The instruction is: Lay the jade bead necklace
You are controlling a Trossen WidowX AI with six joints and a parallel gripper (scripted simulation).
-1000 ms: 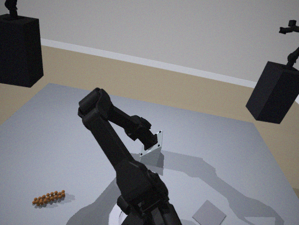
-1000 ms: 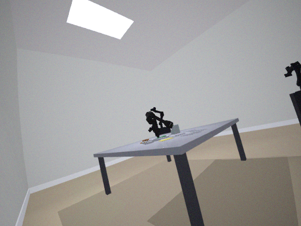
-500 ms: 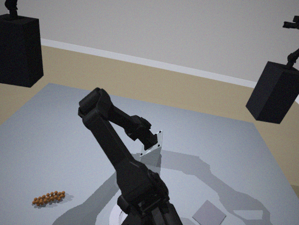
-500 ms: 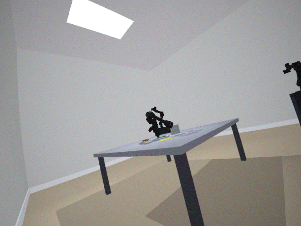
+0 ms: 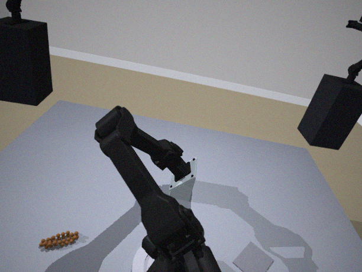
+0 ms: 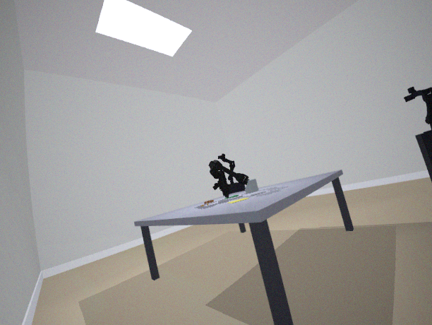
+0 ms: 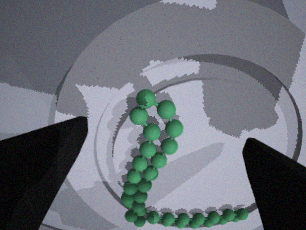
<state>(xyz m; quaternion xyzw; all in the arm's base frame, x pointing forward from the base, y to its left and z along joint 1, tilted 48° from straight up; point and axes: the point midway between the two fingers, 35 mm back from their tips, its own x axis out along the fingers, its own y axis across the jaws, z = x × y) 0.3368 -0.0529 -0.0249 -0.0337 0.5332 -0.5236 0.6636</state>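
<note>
The round bead board is 4 cm behind my gripper tip and 1 cm below it. The rest, counted from my gripper tip: yellow strip (16 cm ahead, 22 cm to the left, 2 cm below); flat grey square (8 cm behind, 23 cm to the left, 2 cm below).
</note>
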